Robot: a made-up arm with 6 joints.
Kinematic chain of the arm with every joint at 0, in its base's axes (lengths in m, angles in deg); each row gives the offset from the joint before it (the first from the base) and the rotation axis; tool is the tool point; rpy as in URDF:
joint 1: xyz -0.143 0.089 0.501 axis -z
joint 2: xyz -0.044 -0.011 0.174 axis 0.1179 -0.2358 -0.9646
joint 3: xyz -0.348 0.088 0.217 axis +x
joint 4: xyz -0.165 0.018 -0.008 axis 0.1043 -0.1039 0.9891
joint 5: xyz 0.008 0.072 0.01 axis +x
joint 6: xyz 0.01 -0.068 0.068 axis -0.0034 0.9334 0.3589
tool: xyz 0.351 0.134 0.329 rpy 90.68 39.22 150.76
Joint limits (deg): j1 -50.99..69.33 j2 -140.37..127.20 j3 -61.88..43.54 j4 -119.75..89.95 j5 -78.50..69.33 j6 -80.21..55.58
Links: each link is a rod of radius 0.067 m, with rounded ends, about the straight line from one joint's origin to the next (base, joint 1, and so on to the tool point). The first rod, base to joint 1, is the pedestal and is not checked.
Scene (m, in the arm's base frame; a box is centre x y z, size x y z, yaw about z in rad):
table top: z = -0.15
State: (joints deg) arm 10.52 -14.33 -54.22 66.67 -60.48 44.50
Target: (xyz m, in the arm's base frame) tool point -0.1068 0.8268 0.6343
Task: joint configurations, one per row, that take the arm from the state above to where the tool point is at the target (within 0.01 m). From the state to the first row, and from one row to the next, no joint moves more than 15 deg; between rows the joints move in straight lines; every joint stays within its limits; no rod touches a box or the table.
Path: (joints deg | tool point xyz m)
1: 22.54 -2.62 -42.60 58.29 -56.52 40.53 | -0.4899 0.7308 0.5251
2: 34.56 9.09 -30.98 49.92 -52.57 36.55 | -0.1068 0.8268 0.6343

